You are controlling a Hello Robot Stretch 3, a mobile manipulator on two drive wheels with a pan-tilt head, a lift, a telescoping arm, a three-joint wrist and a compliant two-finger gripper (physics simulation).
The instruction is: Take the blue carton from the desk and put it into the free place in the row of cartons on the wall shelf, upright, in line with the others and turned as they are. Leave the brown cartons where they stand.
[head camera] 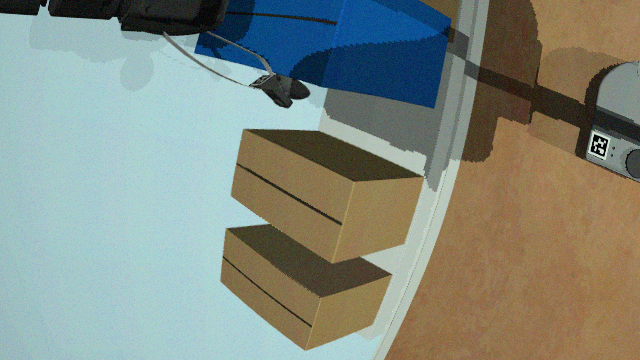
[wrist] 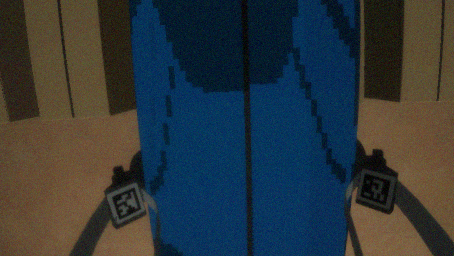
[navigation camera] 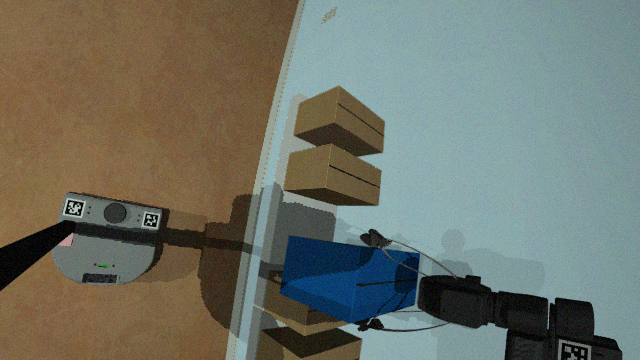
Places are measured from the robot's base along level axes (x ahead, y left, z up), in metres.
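Where they show: gripper, fingertip midpoint: (wrist: pixel 245 161); robot's base, origin of the base link: (head camera: pixel 636 162) (navigation camera: pixel 114 212).
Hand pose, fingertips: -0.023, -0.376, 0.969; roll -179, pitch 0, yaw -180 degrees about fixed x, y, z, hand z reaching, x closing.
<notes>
Things, the pixels of their top centre, and the offset from my fingertips, as dx, dy, dz. Level surfaces: height alone.
- blue carton, middle of its top: (wrist: pixel 247 104) (head camera: pixel 255 13) (navigation camera: pixel 394 282) -0.002, -0.048, +0.051
- wall shelf, its level: dz -0.324
- nearest brown carton, middle of its top: (navigation camera: pixel 342 305) -0.113, -0.145, -0.144
- brown floor, its level: dz -0.969
The blue carton (head camera: pixel 380 75) (navigation camera: pixel 320 265) (wrist: pixel 200 150) is upright, its striped face toward the gripper. It is over the wall shelf (head camera: pixel 380 120) (navigation camera: pixel 310 220), in the gap between brown cartons, and its shadow falls on the shelf. It partly hides the nearest brown carton (navigation camera: pixel 295 310) on one side. Its underside is hidden, so its height over the shelf cannot be told exactly. Its stripe runs about parallel to theirs in the wrist view. My gripper (navigation camera: pixel 372 282) (wrist: pixel 245 161) is shut on the blue carton, one finger at each side; in the head view one finger shows.
Brown cartons (head camera: pixel 380 215) (head camera: pixel 352 315) (navigation camera: pixel 310 170) (navigation camera: pixel 315 117) stand across the shelf gap. More brown cartons (navigation camera: pixel 315 347) (wrist: pixel 82 60) (wrist: pixel 425 50) flank the blue one. The pale wall (head camera: pixel 100 200) (navigation camera: pixel 500 125) lies behind. My base (head camera: pixel 620 110) (navigation camera: pixel 110 250) stands on the brown floor (head camera: pixel 525 250) (navigation camera: pixel 150 100).
</notes>
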